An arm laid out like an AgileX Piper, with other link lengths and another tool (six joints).
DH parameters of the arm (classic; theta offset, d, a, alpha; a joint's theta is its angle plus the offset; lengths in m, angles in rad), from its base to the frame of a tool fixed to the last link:
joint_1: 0 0.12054 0 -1.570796
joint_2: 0.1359 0 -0.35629 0
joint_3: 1.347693 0 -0.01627 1.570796
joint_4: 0 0.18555 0 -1.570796
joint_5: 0 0 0 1.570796
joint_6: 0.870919 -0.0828 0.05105 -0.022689
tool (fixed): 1.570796 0.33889 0 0
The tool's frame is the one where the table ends.
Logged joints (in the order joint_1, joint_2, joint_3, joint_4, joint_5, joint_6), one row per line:
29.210 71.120 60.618 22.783 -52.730 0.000
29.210 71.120 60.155 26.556 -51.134 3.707
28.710 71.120 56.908 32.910 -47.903 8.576
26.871 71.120 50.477 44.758 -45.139 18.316
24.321 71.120 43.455 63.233 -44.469 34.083
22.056 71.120 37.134 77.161 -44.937 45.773
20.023 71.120 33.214 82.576 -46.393 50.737
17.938 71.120 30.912 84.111 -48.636 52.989
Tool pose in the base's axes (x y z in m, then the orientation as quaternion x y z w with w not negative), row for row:
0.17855 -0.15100 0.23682 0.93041 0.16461 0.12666 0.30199
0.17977 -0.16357 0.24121 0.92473 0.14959 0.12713 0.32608
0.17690 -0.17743 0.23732 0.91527 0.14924 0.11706 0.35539
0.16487 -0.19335 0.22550 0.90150 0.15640 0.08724 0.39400
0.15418 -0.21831 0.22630 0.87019 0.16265 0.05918 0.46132
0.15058 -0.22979 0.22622 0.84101 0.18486 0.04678 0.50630
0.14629 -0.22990 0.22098 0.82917 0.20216 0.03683 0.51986
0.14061 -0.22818 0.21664 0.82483 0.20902 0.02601 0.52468
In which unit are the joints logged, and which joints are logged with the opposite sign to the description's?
The joints are logged in degrees. Opposite sign: joint_1, joint_3, joint_4, joint_5.
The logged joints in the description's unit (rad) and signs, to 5 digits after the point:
-0.50981 1.24128 -1.05798 -0.39764 0.92031 0.00000
-0.50981 1.24128 -1.04990 -0.46349 0.89246 0.06470
-0.50108 1.24128 -0.99323 -0.57439 0.83607 0.14968
-0.46899 1.24128 -0.88099 -0.78117 0.78782 0.31967
-0.42448 1.24128 -0.75843 -1.10362 0.77613 0.59486
-0.38495 1.24128 -0.64811 -1.34671 0.78430 0.79889
-0.34947 1.24128 -0.57969 -1.44122 0.80971 0.88553
-0.31308 1.24128 -0.53952 -1.46801 0.84886 0.92483

